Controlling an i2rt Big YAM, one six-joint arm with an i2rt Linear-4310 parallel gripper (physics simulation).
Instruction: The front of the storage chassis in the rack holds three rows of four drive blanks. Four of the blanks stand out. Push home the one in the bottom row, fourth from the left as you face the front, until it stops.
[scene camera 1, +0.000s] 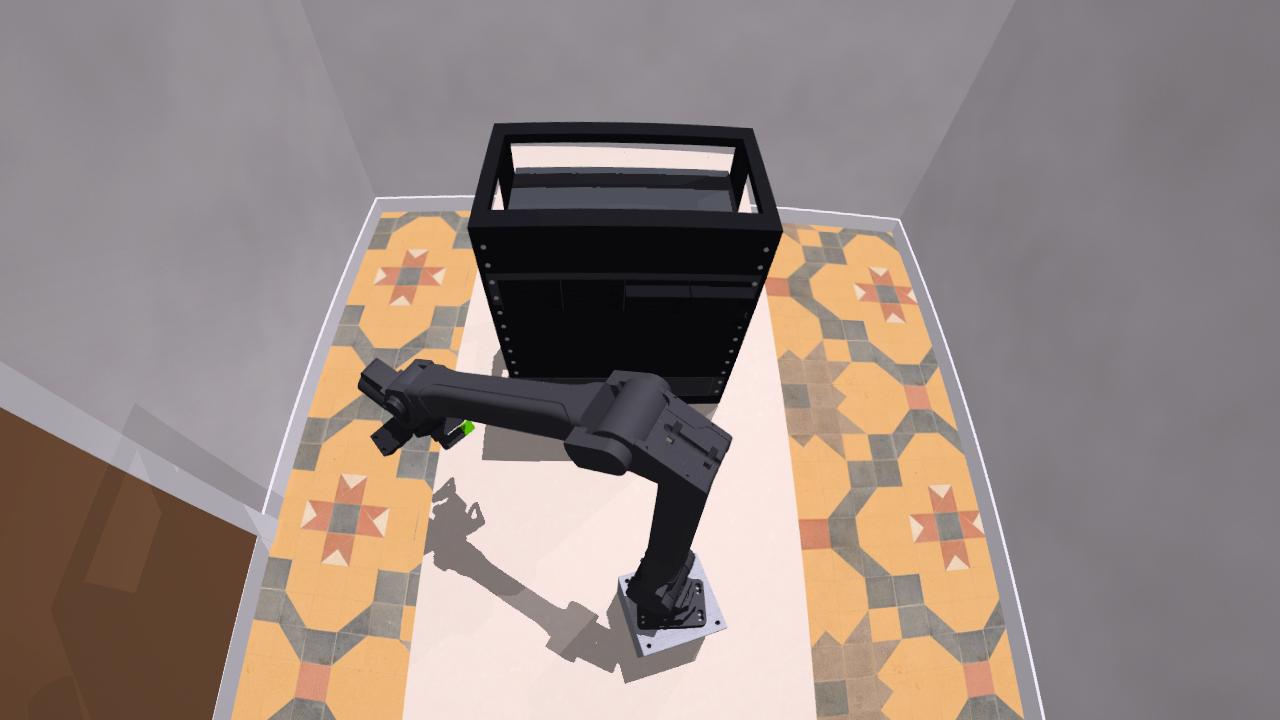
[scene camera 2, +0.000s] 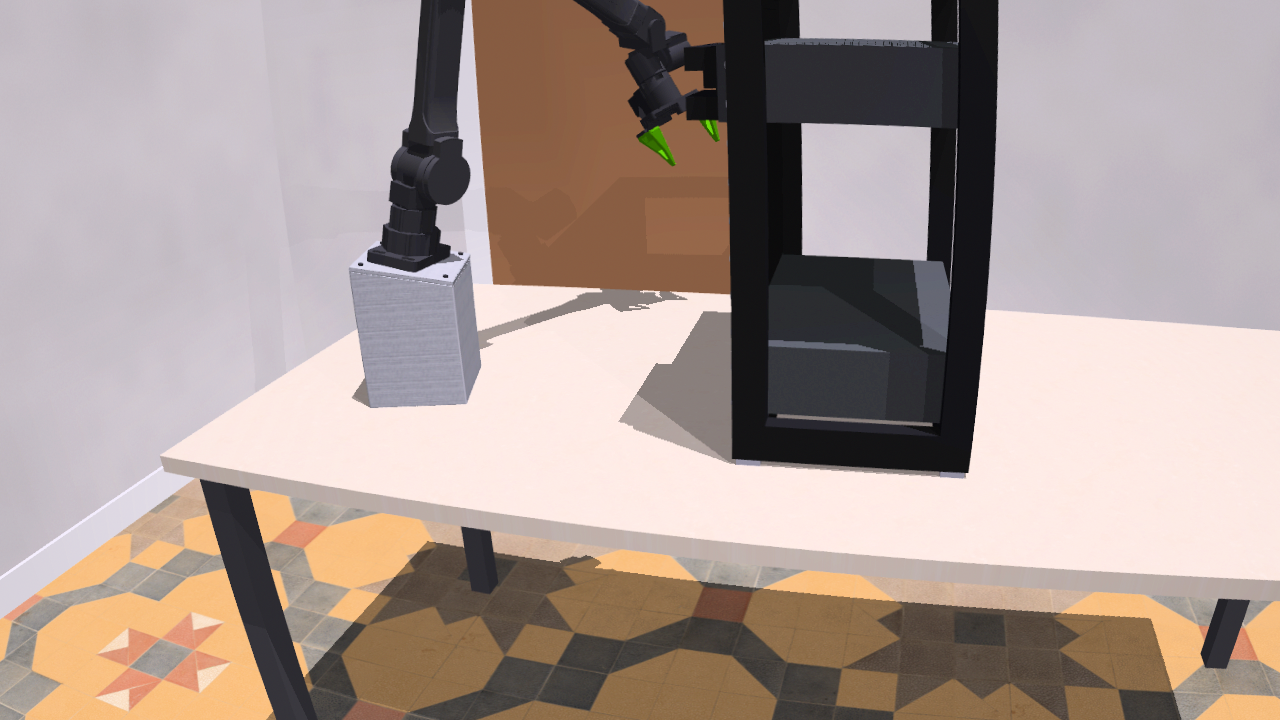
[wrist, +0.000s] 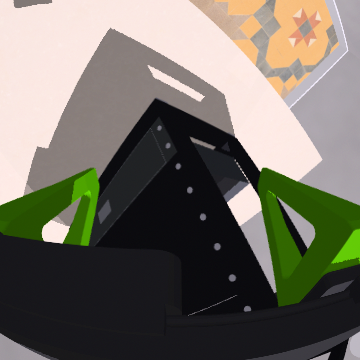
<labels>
My gripper (scene camera 1: 450, 406) is 106 cm from the lens. A black rack (scene camera 1: 587, 270): 92 cm from the lens.
</labels>
